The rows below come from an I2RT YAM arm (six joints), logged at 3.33 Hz.
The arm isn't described. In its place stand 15 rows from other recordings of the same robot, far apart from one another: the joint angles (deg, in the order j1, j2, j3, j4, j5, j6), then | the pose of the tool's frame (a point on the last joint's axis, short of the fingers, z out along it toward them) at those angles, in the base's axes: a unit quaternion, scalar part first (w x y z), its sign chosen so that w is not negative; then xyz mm.
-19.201 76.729 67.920 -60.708 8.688 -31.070 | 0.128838 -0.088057 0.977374 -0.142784 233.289 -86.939 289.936
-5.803 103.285 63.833 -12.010 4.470 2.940 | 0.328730 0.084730 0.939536 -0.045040 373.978 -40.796 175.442
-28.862 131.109 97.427 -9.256 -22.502 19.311 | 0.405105 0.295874 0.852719 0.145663 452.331 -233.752 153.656
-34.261 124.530 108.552 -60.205 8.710 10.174 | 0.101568 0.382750 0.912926 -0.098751 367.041 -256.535 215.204
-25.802 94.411 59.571 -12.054 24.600 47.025 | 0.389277 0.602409 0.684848 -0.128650 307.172 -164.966 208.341
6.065 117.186 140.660 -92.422 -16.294 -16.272 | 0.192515 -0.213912 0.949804 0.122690 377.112 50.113 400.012
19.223 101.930 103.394 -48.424 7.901 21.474 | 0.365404 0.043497 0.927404 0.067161 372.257 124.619 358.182
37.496 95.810 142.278 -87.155 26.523 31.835 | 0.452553 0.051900 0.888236 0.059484 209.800 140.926 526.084
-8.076 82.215 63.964 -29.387 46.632 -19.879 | 0.232840 0.054208 0.866462 -0.438281 295.407 -68.055 282.579
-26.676 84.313 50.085 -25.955 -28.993 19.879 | 0.262987 0.310565 0.884869 0.226703 260.118 -111.378 196.781
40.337 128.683 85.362 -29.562 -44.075 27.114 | 0.091273 0.161004 -0.904092 -0.385182 314.573 299.614 99.979
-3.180 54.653 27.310 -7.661 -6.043 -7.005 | 0.463406 -0.053886 0.884488 0.005644 201.963 -7.467 206.844
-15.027 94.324 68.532 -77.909 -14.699 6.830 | 0.108919 -0.201666 -0.963953 -0.135138 254.341 -58.926 218.823
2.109 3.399 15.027 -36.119 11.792 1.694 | 0.540749 0.052547 0.836743 -0.068485 83.607 -4.201 192.181
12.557 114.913 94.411 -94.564 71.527 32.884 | 0.057934 0.014938 0.802050 -0.594252 344.649 42.174 246.078
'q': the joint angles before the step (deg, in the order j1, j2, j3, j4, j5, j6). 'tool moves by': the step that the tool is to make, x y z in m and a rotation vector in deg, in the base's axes. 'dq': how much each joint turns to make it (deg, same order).
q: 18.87 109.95 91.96 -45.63 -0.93 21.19
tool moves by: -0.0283 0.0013 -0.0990 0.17 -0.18 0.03
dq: 1.61 0.37 -23.10 23.71 0.61 1.45
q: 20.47 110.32 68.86 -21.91 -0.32 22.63
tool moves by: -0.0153 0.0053 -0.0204 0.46 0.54 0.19
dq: 1.60 0.00 -5.29 4.97 0.07 1.54
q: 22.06 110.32 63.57 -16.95 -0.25 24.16
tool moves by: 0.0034 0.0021 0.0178 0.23 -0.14 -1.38
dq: 0.15 -1.33 2.80 -3.91 0.54 1.44
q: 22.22 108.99 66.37 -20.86 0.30 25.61
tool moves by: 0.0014 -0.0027 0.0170 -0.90 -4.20 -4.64
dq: -0.05 -2.47 0.18 0.78 4.30 2.90
